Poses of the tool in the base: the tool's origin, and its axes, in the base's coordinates. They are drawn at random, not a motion.
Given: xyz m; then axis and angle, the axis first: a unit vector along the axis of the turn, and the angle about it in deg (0 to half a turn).
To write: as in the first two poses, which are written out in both.
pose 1, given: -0.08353 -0.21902 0.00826 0.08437 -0.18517 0.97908 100.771
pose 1, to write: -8.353 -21.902 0.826 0.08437 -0.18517 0.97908 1.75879
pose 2, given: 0.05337 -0.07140 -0.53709 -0.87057 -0.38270 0.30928 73.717
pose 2, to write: 5.337 -7.140 -53.709 -0.87057 -0.38270 0.30928 1.28660
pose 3, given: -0.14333 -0.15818 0.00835 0.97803 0.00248 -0.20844 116.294
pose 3, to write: -14.333 -15.818 0.835 0.97803 0.00248 -0.20844 2.02971
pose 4, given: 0.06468 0.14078 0.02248 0.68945 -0.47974 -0.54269 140.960
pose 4, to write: 6.468 14.078 2.248 0.68945 -0.47974 -0.54269 2.46022
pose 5, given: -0.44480 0.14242 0.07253 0.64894 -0.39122 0.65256 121.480
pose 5, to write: -44.480 14.242 7.253 0.64894 -0.39122 0.65256 2.12023
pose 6, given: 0.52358 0.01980 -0.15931 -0.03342 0.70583 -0.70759 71.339
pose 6, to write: 52.358 1.980 -15.931 -0.03342 0.70583 -0.70759 1.24510
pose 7, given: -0.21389 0.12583 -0.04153 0.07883 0.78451 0.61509 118.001
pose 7, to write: -21.389 12.583 -4.153 0.07883 0.78451 0.61509 2.05951
